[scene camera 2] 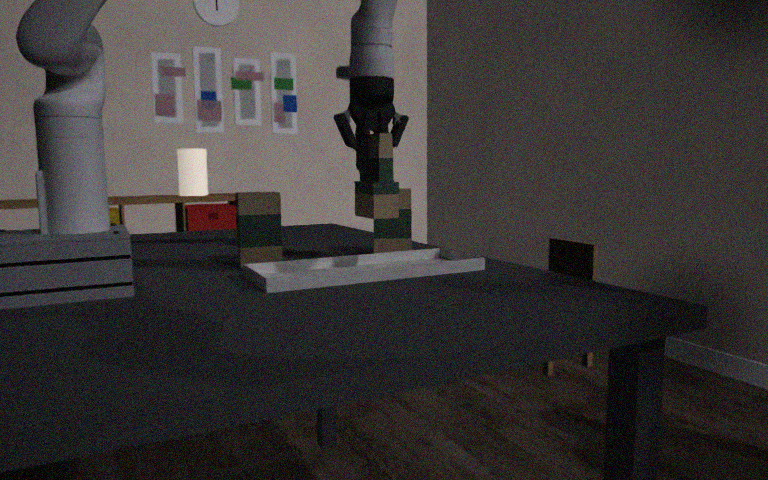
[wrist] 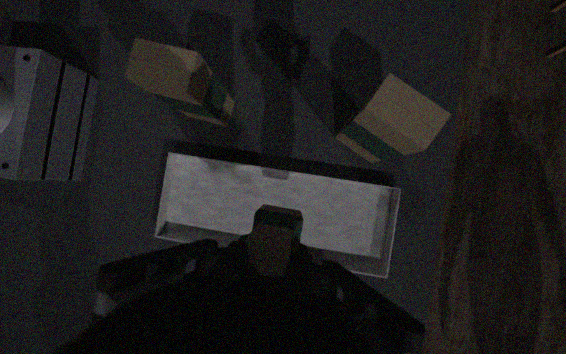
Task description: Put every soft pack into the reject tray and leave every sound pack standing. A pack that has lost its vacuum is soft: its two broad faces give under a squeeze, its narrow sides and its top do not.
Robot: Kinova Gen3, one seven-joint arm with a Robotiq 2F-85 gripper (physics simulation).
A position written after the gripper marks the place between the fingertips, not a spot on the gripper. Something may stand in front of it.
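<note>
Scene camera 2: the gripper point(scene camera 2: 372, 173), a white reject tray point(scene camera 2: 278, 276). Wrist view: the gripper point(wrist: 273, 244), the white reject tray point(wrist: 353, 223).
</note>
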